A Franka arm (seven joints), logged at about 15 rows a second.
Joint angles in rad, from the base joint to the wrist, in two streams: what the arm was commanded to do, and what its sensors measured. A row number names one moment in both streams.
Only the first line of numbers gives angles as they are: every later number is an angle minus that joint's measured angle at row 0.
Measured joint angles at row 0:
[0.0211 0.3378 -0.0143 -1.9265 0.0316 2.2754 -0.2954]
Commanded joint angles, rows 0 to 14:
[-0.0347 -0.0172 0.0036 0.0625 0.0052 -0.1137 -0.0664]
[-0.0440 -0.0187 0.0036 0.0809 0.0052 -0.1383 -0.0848]
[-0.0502 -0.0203 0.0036 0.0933 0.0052 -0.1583 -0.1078]
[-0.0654 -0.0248 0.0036 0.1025 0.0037 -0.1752 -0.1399]
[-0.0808 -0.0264 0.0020 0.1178 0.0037 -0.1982 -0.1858]
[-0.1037 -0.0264 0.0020 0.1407 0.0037 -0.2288 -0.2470]
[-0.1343 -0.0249 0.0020 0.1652 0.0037 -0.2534 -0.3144]
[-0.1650 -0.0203 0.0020 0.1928 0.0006 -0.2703 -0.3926]
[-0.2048 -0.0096 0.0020 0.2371 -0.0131 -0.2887 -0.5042]
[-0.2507 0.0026 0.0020 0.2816 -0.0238 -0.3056 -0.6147]
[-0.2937 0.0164 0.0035 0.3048 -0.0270 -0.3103 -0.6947]
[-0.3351 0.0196 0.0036 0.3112 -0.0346 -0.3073 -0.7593]
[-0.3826 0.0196 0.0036 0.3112 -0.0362 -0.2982 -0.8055]
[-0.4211 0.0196 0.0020 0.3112 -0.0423 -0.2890 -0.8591]
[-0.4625 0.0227 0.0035 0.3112 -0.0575 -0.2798 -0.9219]
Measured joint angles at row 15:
[-0.3959 -0.0058 -0.0161 0.2776 -0.0292 -0.2732 -0.8299]
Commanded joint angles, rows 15 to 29:
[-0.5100 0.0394 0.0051 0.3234 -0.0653 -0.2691 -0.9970]
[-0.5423 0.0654 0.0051 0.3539 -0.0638 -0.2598 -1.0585]
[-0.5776 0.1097 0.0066 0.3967 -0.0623 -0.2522 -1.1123]
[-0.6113 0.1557 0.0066 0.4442 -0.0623 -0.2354 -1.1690]
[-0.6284 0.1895 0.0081 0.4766 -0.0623 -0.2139 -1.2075]
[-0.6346 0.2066 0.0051 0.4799 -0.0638 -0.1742 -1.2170]
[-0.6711 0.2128 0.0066 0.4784 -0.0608 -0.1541 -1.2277]
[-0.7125 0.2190 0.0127 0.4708 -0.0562 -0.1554 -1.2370]
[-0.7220 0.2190 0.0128 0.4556 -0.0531 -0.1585 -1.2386]
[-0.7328 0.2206 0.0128 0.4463 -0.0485 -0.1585 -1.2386]
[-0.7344 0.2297 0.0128 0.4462 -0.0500 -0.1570 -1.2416]
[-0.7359 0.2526 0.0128 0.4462 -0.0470 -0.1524 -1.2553]
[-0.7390 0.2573 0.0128 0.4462 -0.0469 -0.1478 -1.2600]
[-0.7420 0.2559 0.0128 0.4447 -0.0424 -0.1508 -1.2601]
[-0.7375 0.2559 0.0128 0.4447 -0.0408 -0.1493 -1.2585]
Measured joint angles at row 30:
[-0.7273 0.2467 -0.0060 0.4352 -0.0460 -0.1561 -1.2451]
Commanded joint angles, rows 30 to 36:
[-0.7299 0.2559 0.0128 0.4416 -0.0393 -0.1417 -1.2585]
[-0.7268 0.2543 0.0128 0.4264 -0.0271 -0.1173 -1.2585]
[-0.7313 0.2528 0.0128 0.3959 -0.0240 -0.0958 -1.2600]
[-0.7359 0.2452 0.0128 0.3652 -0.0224 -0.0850 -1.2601]
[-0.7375 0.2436 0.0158 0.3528 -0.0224 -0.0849 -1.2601]
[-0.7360 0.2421 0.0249 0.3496 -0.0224 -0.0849 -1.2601]
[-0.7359 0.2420 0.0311 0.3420 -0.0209 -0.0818 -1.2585]
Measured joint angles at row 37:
[-0.7247 0.2540 0.0085 0.3763 -0.0397 -0.1077 -1.2452]
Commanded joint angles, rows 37 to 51:
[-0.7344 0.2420 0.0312 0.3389 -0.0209 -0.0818 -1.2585]
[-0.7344 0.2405 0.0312 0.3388 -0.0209 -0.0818 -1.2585]
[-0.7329 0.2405 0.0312 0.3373 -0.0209 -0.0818 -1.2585]
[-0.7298 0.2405 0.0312 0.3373 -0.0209 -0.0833 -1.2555]
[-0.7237 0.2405 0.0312 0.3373 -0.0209 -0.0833 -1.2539]
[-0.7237 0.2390 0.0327 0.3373 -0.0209 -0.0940 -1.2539]
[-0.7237 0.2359 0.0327 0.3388 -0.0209 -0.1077 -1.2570]
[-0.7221 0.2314 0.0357 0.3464 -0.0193 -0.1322 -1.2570]
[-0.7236 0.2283 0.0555 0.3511 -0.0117 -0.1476 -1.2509]
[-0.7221 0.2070 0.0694 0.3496 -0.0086 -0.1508 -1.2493]
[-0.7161 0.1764 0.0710 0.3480 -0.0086 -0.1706 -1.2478]
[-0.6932 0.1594 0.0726 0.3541 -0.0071 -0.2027 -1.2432]
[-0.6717 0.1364 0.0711 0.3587 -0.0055 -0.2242 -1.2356]
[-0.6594 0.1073 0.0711 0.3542 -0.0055 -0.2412 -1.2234]
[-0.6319 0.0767 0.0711 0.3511 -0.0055 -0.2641 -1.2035]
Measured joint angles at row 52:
[-0.6756 0.1562 0.0780 0.3771 -0.0234 -0.2065 -1.2324]
